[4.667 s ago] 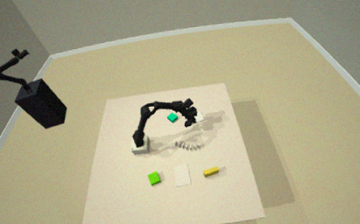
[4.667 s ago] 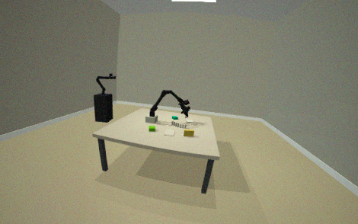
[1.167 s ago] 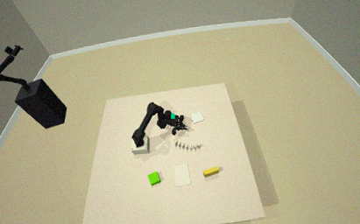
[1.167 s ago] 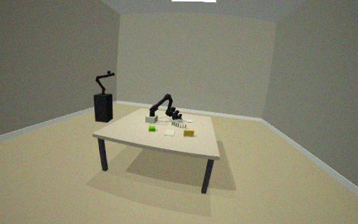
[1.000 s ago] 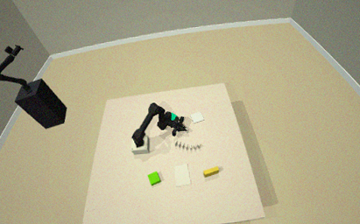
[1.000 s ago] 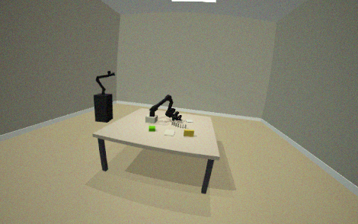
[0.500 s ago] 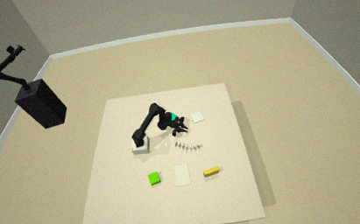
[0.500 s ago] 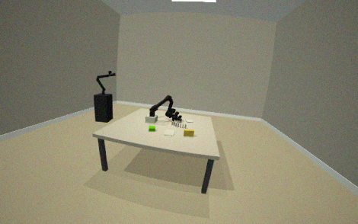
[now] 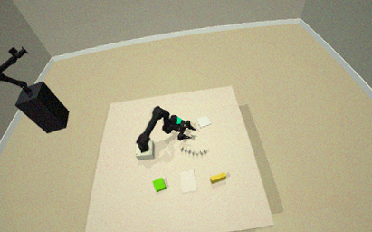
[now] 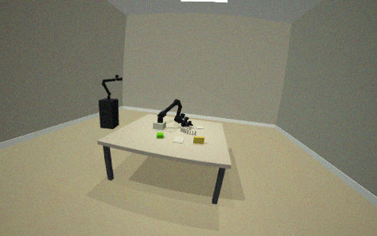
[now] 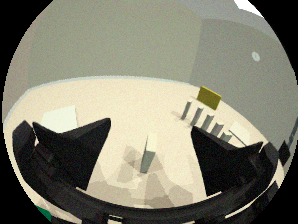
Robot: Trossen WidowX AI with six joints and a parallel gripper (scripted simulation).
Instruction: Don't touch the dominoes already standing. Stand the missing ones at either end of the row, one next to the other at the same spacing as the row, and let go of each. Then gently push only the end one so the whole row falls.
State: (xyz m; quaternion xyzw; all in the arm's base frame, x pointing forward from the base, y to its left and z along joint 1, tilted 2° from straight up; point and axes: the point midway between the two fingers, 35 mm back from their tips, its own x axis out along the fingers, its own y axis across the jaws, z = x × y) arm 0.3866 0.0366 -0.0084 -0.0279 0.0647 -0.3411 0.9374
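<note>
Now: the white tile 130 mm to the left of my gripper tip, 130 mm ahead of it and 60 mm below it. Also, from my gripper tip: white pad: 350 mm to the right, 150 mm behind, 60 mm below; then yellow block: 400 mm to the right, 60 mm ahead, 30 mm below; then teal block: 200 mm to the left, 90 mm behind, 40 mm below.
</note>
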